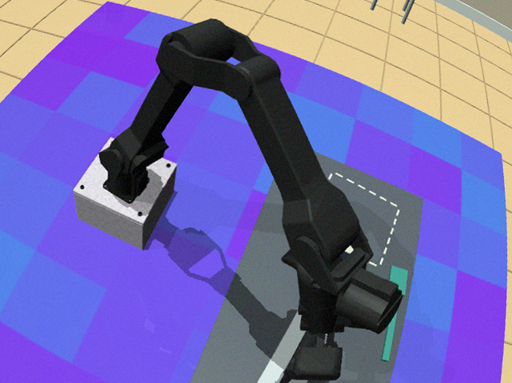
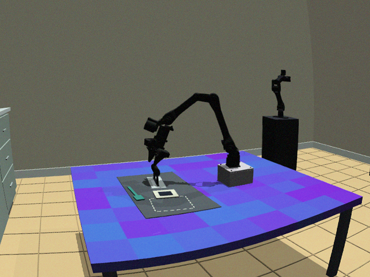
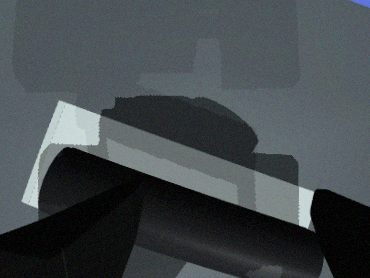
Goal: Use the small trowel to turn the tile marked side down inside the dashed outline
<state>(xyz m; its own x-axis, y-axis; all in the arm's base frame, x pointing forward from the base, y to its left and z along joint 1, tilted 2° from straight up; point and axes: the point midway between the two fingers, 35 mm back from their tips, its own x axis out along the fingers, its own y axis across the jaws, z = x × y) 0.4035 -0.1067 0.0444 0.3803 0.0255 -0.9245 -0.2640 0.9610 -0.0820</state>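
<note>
Right now my gripper tip is 16 cm to the right of the dark mat, 12 cm above it and 2 cm past it. The rest, counted from my gripper tip: cream tile (22 cm to the left, 10 cm below, 3 cm behind); green trowel (20 cm to the left, 11 cm ahead, 10 cm below).
</note>
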